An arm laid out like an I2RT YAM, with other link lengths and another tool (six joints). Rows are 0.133 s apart.
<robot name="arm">
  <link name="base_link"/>
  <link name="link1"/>
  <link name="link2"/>
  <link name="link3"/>
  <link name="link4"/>
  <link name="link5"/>
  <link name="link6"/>
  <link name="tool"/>
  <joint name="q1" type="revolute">
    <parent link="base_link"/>
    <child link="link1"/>
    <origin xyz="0 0 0.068" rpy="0 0 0"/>
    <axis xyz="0 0 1"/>
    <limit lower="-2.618" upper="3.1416"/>
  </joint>
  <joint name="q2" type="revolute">
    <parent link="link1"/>
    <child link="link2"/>
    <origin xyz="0.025 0.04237 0.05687" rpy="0 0 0"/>
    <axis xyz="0 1 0"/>
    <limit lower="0" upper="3.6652"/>
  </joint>
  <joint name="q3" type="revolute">
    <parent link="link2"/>
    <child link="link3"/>
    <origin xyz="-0.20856 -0.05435 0" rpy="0 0 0"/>
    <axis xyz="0 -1 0"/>
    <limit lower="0" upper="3.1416"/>
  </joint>
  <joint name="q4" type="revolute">
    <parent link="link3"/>
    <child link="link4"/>
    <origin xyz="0.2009 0.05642 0.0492" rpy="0 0 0"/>
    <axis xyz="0 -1 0"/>
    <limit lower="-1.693" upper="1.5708"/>
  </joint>
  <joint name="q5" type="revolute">
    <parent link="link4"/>
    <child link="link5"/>
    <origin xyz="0.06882 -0.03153 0.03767" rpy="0 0 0"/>
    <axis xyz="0 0 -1"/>
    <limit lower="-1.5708" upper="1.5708"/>
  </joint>
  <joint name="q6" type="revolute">
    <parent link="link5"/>
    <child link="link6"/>
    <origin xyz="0.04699 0 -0.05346" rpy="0 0 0"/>
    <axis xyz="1 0 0"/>
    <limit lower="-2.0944" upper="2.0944"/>
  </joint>
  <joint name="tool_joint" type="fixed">
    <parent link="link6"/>
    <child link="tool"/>
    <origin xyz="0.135 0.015 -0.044" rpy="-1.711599 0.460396 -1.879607"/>
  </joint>
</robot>
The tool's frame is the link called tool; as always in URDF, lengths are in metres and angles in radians.
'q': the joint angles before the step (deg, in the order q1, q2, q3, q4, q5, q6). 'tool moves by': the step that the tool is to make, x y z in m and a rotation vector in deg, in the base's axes. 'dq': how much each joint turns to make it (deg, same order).
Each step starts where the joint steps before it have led.
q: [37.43, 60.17, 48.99, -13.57, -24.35, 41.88]
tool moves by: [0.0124, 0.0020, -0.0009, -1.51, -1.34, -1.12]
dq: [-0.14, 2.80, 2.30, 0.03, 1.74, -1.54]
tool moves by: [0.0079, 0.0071, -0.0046, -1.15, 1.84, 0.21]
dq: [0.03, 4.79, 3.28, -0.60, -0.25, 0.11]
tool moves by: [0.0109, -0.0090, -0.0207, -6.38, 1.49, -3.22]
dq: [0.12, 3.31, 2.87, -5.33, 4.98, -2.05]
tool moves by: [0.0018, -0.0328, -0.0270, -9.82, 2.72, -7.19]
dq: [0.22, -0.93, 0.71, -9.89, 9.60, -0.40]
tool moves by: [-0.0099, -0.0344, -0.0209, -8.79, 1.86, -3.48]
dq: [-0.01, -2.20, -0.84, -8.36, 6.56, -1.69]
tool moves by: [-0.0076, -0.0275, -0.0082, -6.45, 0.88, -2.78]
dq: [0.03, -1.81, 0.24, -6.68, 5.31, -0.72]
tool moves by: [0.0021, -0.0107, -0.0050, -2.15, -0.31, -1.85]
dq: [-0.49, -0.47, -0.86, -0.67, 2.33, -0.04]
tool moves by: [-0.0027, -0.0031, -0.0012, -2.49, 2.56, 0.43]
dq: [-0.05, 3.16, 3.46, -3.78, 0.09, -0.65]
